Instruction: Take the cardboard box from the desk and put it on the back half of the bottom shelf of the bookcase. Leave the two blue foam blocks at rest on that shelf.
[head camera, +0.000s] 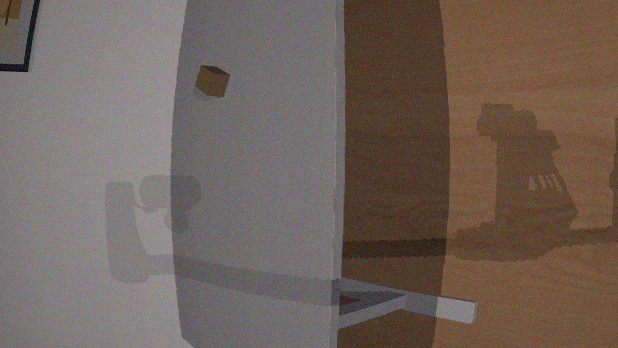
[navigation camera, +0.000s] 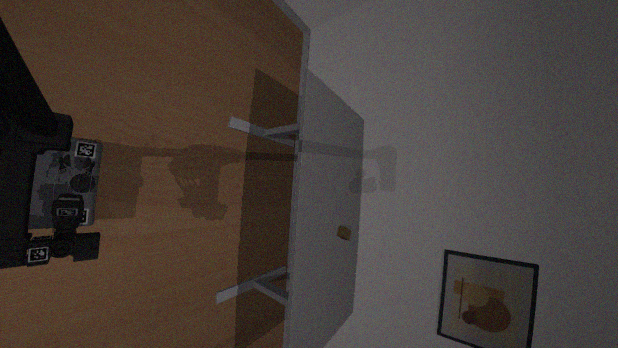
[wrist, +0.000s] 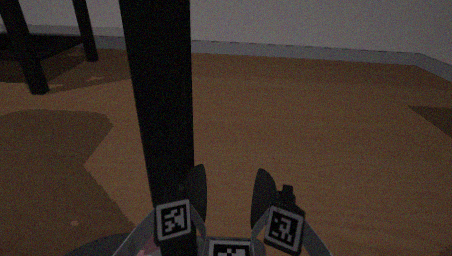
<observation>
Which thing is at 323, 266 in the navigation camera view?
A grey desk.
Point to a grey desk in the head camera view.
At 257, 177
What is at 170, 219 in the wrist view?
My gripper.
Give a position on a brown cardboard box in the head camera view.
212, 81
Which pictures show my gripper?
The navigation camera view and the wrist view only.
</observation>
